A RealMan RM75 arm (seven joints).
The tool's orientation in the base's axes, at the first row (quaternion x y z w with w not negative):
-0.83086, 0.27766, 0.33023, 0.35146
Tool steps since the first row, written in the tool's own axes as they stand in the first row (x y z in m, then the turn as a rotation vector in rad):
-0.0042, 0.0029, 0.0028, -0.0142, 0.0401, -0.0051
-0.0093, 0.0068, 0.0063, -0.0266, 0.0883, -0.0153
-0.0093, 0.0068, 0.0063, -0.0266, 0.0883, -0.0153
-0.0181, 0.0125, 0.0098, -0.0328, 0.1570, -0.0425
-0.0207, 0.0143, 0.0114, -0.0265, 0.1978, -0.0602
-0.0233, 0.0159, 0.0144, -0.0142, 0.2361, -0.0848
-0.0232, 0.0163, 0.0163, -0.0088, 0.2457, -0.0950
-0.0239, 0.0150, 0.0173, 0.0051, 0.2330, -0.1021
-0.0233, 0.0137, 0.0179, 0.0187, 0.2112, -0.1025
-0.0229, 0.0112, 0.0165, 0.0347, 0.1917, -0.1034
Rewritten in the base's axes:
-0.0056, 0.0014, 0.0005, -0.0349, -0.0247, -0.0028
-0.0128, 0.0029, 0.0008, -0.0725, -0.0585, -0.0074
-0.0128, 0.0029, 0.0008, -0.0725, -0.0585, -0.0074
-0.0235, 0.0042, 0.0032, -0.1144, -0.1191, -0.0158
-0.0269, 0.0049, 0.0036, -0.1325, -0.1586, -0.0273
-0.0307, 0.0069, 0.0033, -0.1427, -0.2032, -0.0387
-0.0316, 0.0081, 0.0020, -0.1423, -0.2180, -0.0411
-0.0315, 0.0098, 0.0025, -0.1223, -0.2190, -0.0425
-0.0305, 0.0109, 0.0023, -0.0985, -0.2094, -0.0437
-0.0280, 0.0112, 0.0037, -0.0746, -0.2021, -0.0473

